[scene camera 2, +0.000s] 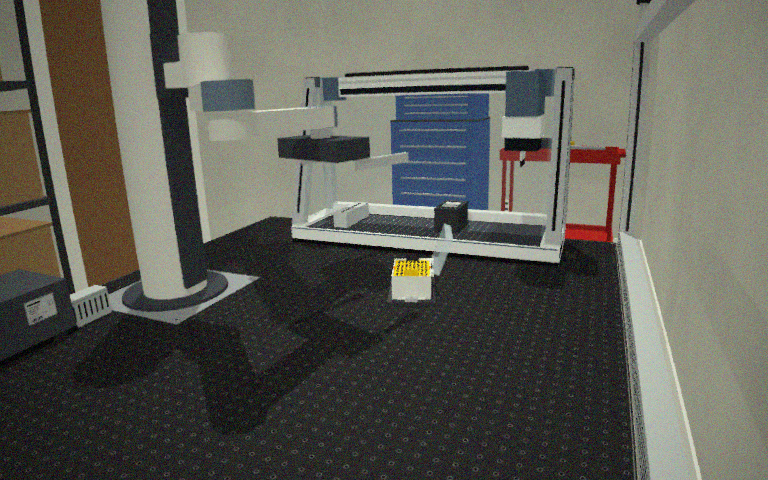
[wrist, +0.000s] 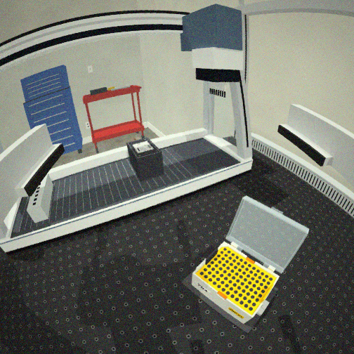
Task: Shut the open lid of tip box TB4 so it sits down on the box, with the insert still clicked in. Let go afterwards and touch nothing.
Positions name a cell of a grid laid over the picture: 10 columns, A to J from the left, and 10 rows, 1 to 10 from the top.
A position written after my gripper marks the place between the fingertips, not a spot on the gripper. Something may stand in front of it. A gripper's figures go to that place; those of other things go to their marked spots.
Scene:
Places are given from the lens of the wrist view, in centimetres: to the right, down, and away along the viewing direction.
my gripper (wrist: E4): 0, -3, 10
yellow perforated insert (wrist: G9): 11, 17, 24

